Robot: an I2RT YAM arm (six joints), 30 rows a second.
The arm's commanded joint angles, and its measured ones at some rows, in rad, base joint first. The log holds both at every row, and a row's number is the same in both.
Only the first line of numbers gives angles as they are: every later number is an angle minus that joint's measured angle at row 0.
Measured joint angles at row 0:
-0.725 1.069 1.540 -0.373 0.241 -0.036
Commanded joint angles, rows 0 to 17:
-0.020 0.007 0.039 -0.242 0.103 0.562
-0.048 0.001 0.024 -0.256 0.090 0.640
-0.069 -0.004 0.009 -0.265 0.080 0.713
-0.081 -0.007 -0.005 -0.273 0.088 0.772
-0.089 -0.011 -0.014 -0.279 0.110 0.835
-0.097 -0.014 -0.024 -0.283 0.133 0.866
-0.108 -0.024 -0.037 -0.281 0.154 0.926
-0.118 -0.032 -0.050 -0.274 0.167 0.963
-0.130 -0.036 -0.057 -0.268 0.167 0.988
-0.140 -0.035 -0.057 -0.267 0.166 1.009
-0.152 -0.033 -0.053 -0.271 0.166 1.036
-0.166 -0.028 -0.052 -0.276 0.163 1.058
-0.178 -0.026 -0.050 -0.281 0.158 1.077
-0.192 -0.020 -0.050 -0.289 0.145 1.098
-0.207 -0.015 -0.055 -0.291 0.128 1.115
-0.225 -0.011 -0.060 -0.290 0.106 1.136
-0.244 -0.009 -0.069 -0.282 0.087 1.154
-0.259 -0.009 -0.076 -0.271 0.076 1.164
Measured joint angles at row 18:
-0.207 -0.012 -0.064 -0.294 0.115 1.025
